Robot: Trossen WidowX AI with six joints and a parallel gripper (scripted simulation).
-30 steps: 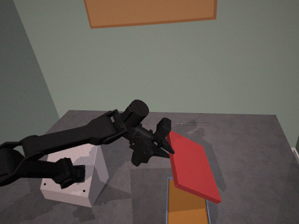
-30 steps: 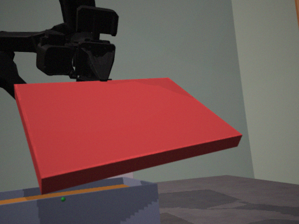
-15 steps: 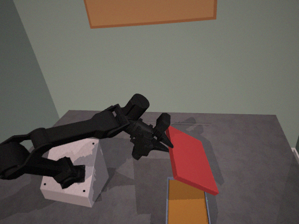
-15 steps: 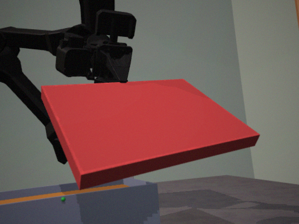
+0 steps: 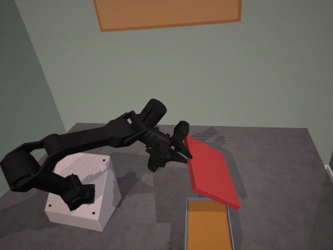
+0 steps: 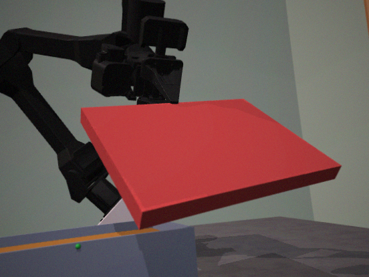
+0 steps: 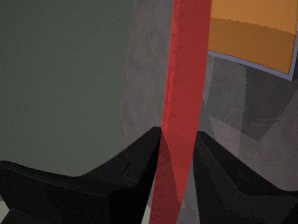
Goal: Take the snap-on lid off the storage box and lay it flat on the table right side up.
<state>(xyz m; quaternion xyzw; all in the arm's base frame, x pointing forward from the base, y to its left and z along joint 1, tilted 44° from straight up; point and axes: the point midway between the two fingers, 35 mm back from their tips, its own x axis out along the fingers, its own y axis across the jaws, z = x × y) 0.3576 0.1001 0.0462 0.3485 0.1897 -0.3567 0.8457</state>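
The red lid lies 60 mm ahead of my gripper tip, 20 mm to the left of it and 50 mm below it. Round my gripper tip: storage box (50 mm ahead, 120 mm to the right, 180 mm below).
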